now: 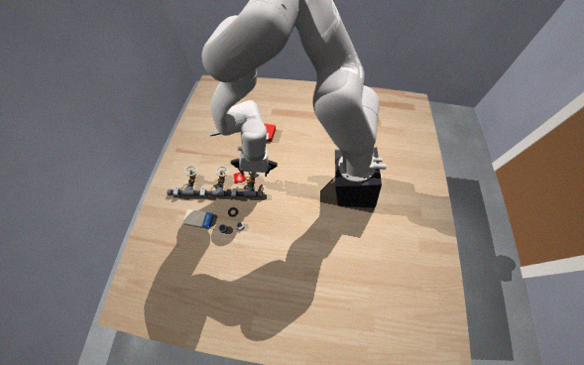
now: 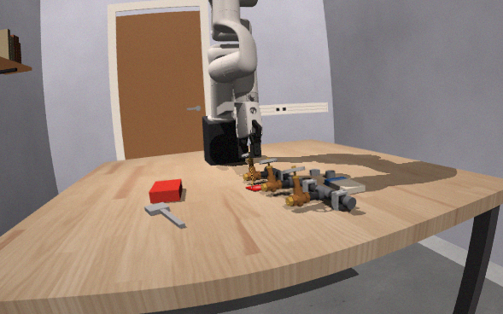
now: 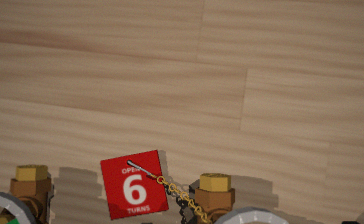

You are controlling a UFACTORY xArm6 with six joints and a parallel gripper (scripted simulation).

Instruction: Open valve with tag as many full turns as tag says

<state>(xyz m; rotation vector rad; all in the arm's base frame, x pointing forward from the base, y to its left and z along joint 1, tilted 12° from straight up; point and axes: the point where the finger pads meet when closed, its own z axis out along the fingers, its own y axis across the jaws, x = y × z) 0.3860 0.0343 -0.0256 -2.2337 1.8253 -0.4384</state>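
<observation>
Now: the red tag 80 mm ahead of my hand, 10 mm to the right of it and 80 mm below it. Round my hand: grey hammer-like tool: 210 mm ahead, 240 mm to the right, 80 mm below; grey box: 190 mm ahead, 210 mm to the left, 70 mm below; red box: 50 mm ahead, 250 mm to the right, 70 mm below.
</observation>
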